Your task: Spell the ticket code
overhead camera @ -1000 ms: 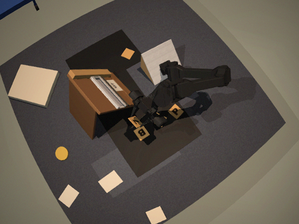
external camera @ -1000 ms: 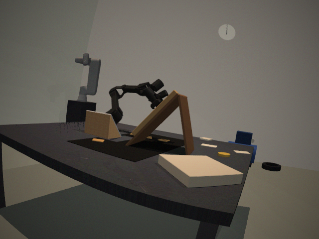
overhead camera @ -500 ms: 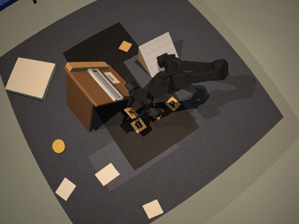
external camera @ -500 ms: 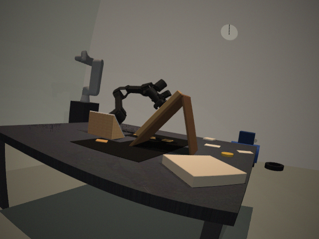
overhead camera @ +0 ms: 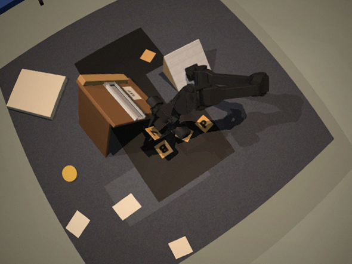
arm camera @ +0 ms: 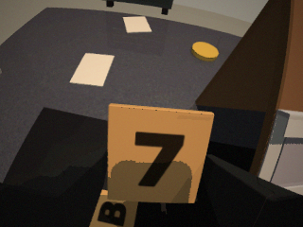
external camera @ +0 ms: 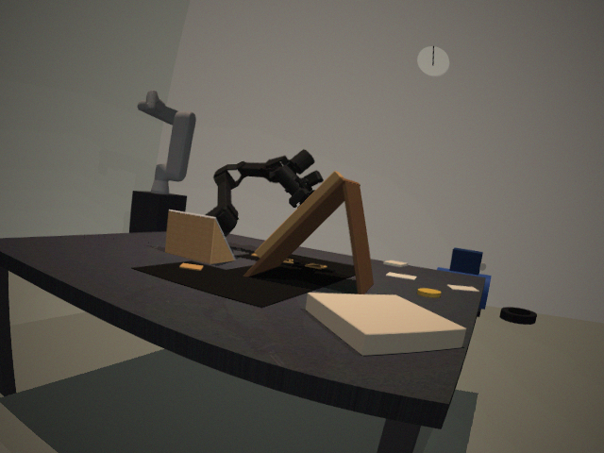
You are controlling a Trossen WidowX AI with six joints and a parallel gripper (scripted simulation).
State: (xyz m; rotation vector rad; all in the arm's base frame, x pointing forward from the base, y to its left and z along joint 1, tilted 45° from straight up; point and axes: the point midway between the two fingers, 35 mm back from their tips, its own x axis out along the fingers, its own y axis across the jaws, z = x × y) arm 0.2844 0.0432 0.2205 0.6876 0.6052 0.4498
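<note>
My gripper tip is now 2 cm past the white ticket, 22 cm to the left of it and 8 cm above it. Round my gripper tip: dark mat 10 cm behind, 18 cm to the right, 16 cm below; letter tile right at my gripper tip; yellow disc 38 cm ahead, 7 cm to the right, 15 cm below.
</note>
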